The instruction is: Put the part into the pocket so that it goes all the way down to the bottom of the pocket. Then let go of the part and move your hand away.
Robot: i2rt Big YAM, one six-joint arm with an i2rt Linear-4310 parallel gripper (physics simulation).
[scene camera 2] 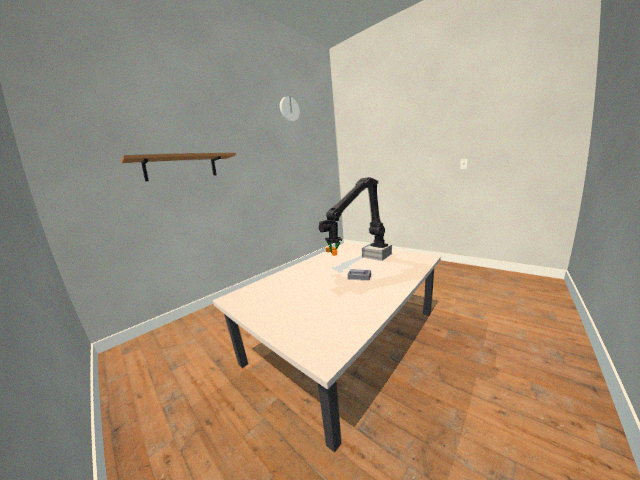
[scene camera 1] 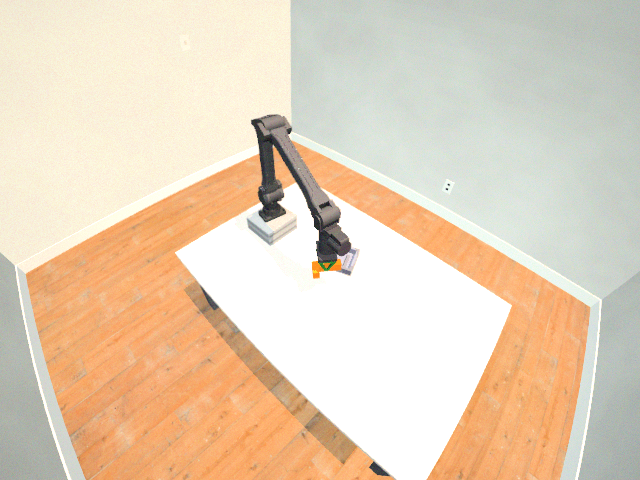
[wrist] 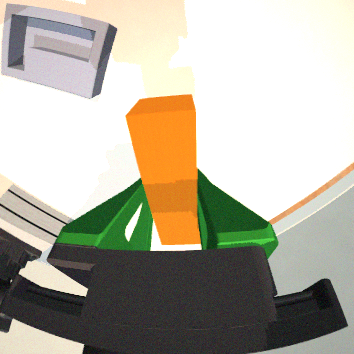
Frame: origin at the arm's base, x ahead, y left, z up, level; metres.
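Seen in the pictures: gripper, fingertip midpoint: [scene camera 1: 325, 267] [wrist: 173, 175]; arm's base, origin of the base link: [scene camera 2: 379, 245] [scene camera 1: 272, 213] [wrist: 16, 242].
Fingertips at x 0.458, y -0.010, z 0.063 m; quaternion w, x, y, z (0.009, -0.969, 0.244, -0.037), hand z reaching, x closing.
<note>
Offsets run from my fingertips to a thing's middle. Level surfaces: height alone.
The orange L-shaped part @[0.013 m ahead, 0.006 m right, 0.013 m up] [scene camera 1: 316, 274] [scene camera 2: 334, 252] [wrist: 167, 150] is held between the green fingers of my gripper [scene camera 1: 326, 266] [scene camera 2: 333, 249] [wrist: 173, 175], which is shut on its long bar. The part is raised above the table; its short leg shows in both scene views and is hidden in the wrist view. The grey block with the pocket @[0.064 m back, 0.171 m left, 0.127 m down] [scene camera 1: 351, 262] [scene camera 2: 359, 277] [wrist: 55, 67] lies on the table, right beside the gripper in scene camera 1 and at the upper left in the wrist view. Its recess faces up and the part is outside it.
The white table @[0.145 m down] [scene camera 1: 361, 330] [scene camera 2: 289, 304] carries the arm's grey layered base block [scene camera 1: 272, 230] [scene camera 2: 376, 252], which stands behind the gripper near the table's far end. A wooden shelf [scene camera 2: 178, 157] and a round clock [scene camera 2: 290, 108] are on the wall, away from the arm.
</note>
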